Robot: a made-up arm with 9 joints.
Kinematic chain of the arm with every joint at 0, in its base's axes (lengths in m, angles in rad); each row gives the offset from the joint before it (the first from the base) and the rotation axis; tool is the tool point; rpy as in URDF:
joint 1: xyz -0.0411 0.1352 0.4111 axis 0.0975 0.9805 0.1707
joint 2: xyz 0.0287 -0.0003 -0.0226 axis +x
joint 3: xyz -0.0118 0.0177 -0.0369 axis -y
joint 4: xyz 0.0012 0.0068 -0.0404 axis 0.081 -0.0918 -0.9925
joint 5: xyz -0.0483 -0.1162 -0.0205 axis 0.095 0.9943 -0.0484
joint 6: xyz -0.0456 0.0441 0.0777 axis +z
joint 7: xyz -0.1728 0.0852 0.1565 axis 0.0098 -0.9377 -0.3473
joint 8: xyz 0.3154 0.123 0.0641 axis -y
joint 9: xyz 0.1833 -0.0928 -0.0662 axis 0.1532 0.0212 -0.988
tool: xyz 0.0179 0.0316 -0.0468 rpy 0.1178 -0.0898 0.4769
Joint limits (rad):
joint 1: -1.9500..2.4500
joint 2: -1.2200..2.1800
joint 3: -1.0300..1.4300
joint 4: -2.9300..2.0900
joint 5: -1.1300..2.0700
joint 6: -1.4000..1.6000
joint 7: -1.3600..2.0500
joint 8: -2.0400..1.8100
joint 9: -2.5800..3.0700
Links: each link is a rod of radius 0.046 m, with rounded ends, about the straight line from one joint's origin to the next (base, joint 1, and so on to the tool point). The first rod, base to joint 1, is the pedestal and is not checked.
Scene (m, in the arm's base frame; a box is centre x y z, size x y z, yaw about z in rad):
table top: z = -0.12
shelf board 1: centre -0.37 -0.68 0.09 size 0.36 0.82 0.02 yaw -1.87
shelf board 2: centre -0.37 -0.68 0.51 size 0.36 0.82 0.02 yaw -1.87
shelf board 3: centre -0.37 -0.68 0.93 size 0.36 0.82 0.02 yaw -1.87
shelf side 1: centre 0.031 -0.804 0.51 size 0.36 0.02 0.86 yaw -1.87
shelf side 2: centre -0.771 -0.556 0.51 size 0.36 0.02 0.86 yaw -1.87
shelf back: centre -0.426 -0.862 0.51 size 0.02 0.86 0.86 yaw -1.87
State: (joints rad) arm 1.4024 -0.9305 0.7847 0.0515 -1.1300 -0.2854 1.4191 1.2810 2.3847
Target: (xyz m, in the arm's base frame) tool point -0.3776 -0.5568 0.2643
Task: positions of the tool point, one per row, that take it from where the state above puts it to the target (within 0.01 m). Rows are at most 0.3 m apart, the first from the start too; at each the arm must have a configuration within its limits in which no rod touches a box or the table.
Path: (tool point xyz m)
1: -0.5549 -0.4797 0.7195
2: -0.5340 -0.4179 0.7256
3: -0.5138 -0.3386 0.7227
4: -0.4919 -0.2452 0.7080
5: -0.5504 -0.0410 0.7385
6: -0.4980 0.0865 0.7895
7: -0.4030 0.0881 0.8364
8: -0.3305 -0.0226 0.8312
9: -0.3079 -0.1802 0.7312
10: -0.3156 -0.3009 0.5291
11: -0.3055 -0.3229 0.2643
12: -0.3445 -0.4082 0.2383
13: -0.3677 -0.4884 0.2360
14: -0.3776 -0.5568 0.2643

